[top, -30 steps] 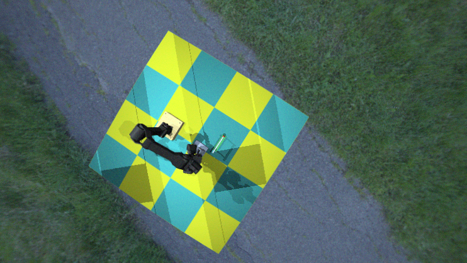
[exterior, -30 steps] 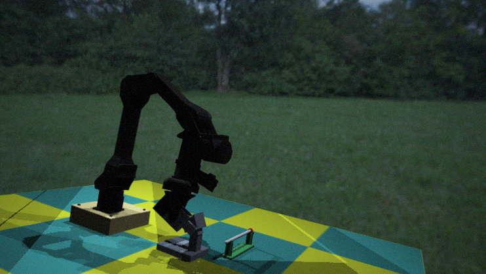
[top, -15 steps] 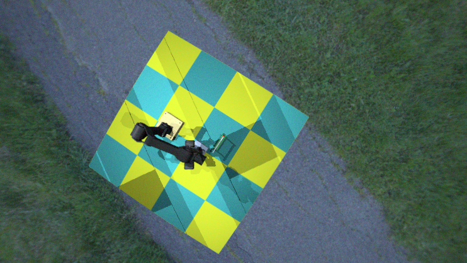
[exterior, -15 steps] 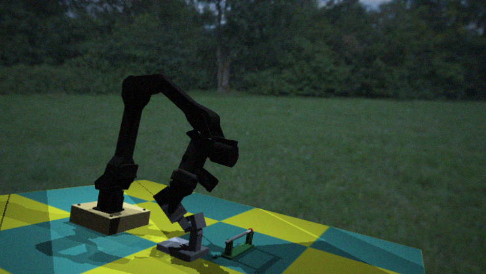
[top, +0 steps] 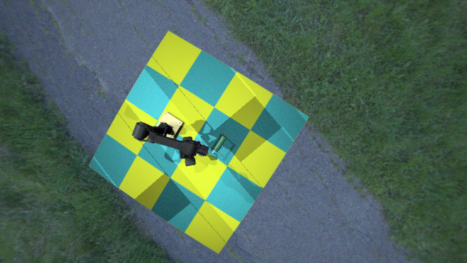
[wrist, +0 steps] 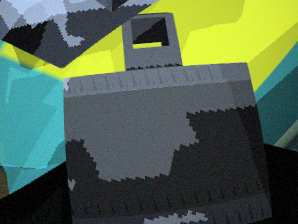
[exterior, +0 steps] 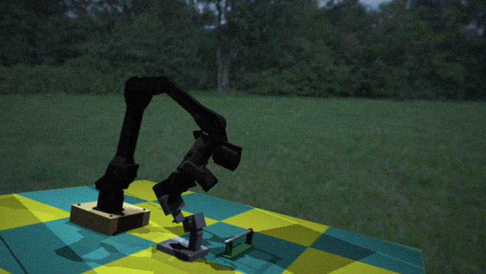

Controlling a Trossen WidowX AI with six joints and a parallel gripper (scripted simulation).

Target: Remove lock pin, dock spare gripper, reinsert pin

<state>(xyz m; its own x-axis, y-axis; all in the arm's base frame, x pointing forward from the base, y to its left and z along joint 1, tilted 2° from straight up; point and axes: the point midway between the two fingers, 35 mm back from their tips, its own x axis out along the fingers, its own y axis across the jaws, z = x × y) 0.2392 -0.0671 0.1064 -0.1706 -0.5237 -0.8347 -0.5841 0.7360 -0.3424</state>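
The green cradle lies 160 mm ahead of my gripper tip, 150 mm to the left of it and 100 mm below it. From my gripper tip the other things lie so: socket 70 mm below, 50 mm to the left, 50 mm ahead; then spare gripper 10 mm to the left, 10 mm ahead, 10 mm above.
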